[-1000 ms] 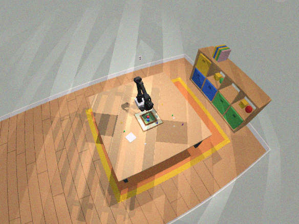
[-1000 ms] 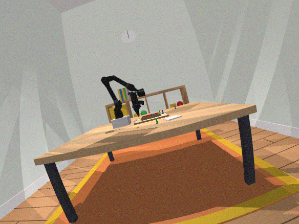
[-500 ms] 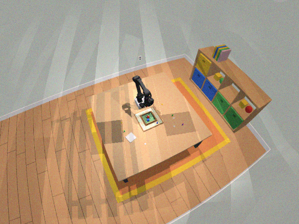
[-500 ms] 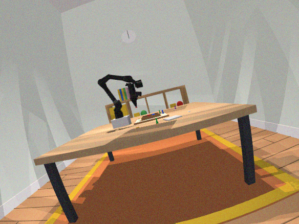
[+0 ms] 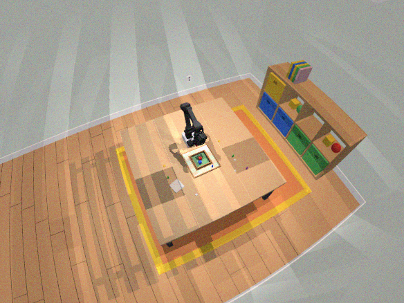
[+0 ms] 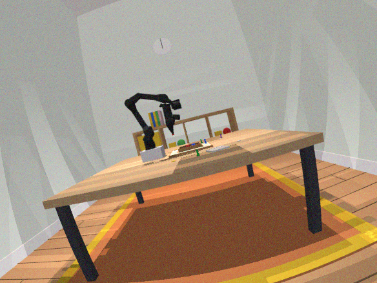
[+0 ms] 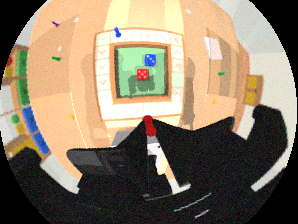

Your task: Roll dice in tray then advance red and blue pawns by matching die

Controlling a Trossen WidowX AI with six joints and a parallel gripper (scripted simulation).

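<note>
My gripper tip is 200 mm short of the blue pawn, 80 mm to the right of it and 110 mm above it. Also, from my gripper tip: green-floored tray (90 mm ahead, 130 mm below); red die (80 mm ahead, 110 mm below); red pawn (10 mm above).
</note>
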